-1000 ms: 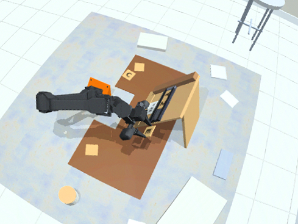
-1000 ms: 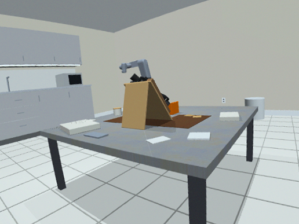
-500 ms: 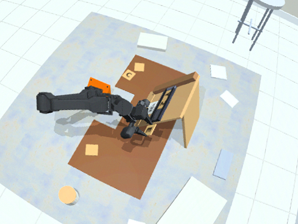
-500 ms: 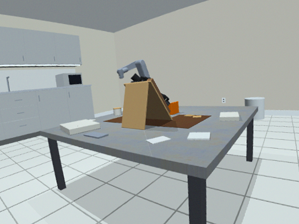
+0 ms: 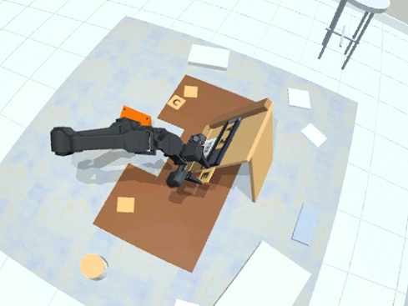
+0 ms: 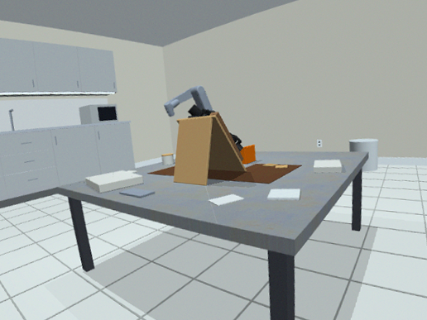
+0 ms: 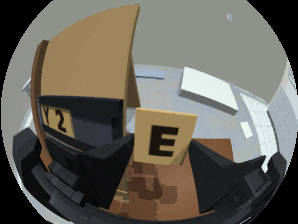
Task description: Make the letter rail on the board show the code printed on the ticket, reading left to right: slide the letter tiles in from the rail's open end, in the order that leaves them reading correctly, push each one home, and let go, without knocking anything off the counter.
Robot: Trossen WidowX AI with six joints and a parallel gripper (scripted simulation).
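Right now my gripper tip is 40 mm past the white ticket, 150 mm to the right of it and 80 mm above it. From my gripper tip the other things lie so: grey card: 400 mm ahead, 40 mm to the left, 160 mm below; then white box: 320 mm ahead, 250 mm to the right, 150 mm below; then brown mat: 140 mm behind, 120 mm to the left, 170 mm below.
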